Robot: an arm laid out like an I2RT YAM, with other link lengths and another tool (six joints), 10 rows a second.
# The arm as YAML. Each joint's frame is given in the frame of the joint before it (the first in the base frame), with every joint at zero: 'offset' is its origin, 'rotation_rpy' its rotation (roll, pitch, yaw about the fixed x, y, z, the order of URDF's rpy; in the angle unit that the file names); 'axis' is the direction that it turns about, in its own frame. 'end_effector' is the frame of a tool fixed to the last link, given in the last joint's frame.
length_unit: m
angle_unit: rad
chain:
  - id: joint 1
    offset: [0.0, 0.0, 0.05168]
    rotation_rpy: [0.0, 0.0, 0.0]
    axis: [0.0, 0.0, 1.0]
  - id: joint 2
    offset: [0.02, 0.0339, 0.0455]
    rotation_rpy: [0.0, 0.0, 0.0]
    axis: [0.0, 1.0, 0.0]
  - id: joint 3
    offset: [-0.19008, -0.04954, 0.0]
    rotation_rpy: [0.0, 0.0, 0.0]
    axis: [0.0, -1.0, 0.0]
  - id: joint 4
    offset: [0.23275, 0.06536, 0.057]
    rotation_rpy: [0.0, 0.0, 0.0]
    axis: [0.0, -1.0, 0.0]
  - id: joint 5
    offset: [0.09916, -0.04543, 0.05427]
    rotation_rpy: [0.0, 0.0, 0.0]
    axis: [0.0, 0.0, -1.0]
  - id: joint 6
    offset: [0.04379, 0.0, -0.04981]
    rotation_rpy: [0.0, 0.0, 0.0]
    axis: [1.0, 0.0, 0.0]
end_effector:
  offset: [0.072, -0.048, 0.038]
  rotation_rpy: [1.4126, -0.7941, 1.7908]
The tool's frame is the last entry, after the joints.
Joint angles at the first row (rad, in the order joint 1, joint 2, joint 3, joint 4, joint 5, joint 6):
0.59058, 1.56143, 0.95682, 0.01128, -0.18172, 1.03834
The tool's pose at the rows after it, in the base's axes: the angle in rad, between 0 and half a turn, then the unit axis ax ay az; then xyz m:
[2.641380 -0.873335 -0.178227 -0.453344 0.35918 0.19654 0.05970]
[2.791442 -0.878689 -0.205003 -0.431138 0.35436 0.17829 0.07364]
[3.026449 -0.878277 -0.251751 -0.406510 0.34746 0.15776 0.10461]
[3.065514 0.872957 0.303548 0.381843 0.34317 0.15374 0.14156]
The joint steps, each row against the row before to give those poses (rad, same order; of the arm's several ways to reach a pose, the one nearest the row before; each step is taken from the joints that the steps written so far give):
-0.00109, -0.01053, 0.02192, -0.10677, 0.03628, -0.04278
0.00368, -0.02756, 0.07243, -0.20187, 0.10278, -0.09045
0.02510, -0.01010, 0.13189, -0.26366, 0.18957, -0.12347
0.04339, 0.05086, 0.19042, -0.23913, 0.16564, -0.09264

